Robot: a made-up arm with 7 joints. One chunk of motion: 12 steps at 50 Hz.
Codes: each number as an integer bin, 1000 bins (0 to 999) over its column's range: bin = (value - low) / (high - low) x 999, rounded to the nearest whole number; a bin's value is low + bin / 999 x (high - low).
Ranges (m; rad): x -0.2..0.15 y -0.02..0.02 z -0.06..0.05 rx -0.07..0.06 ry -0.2..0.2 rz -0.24..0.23
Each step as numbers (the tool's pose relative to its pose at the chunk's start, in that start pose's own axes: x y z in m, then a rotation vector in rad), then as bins.
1 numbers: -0.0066 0.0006 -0.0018 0.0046 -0.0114 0.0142
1 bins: 552 514 529 573 471 540
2 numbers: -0.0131 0.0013 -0.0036 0.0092 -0.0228 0.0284
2 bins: 533 532 512 609 443 570
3 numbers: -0.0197 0.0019 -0.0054 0.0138 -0.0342 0.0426
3 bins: 515 547 496 644 414 601
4 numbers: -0.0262 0.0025 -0.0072 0.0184 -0.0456 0.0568
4 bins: 496 562 480 679 386 631
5 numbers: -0.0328 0.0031 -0.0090 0.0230 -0.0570 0.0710
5 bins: 477 577 463 715 357 661
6 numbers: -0.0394 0.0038 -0.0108 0.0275 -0.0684 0.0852
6 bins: 458 594 447 749 329 691
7 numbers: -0.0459 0.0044 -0.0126 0.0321 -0.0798 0.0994
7 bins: 440 609 430 785 300 721
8 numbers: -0.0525 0.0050 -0.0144 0.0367 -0.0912 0.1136
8 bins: 421 624 414 820 272 752
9 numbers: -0.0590 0.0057 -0.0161 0.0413 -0.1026 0.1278
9 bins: 402 642 399 855 243 782
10 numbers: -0.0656 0.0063 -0.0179 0.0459 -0.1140 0.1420
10 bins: 384 657 382 891 215 812
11 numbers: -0.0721 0.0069 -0.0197 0.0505 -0.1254 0.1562
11 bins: 365 672 366 926 186 842
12 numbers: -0.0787 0.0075 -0.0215 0.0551 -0.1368 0.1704
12 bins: 346 687 350 961 158 872
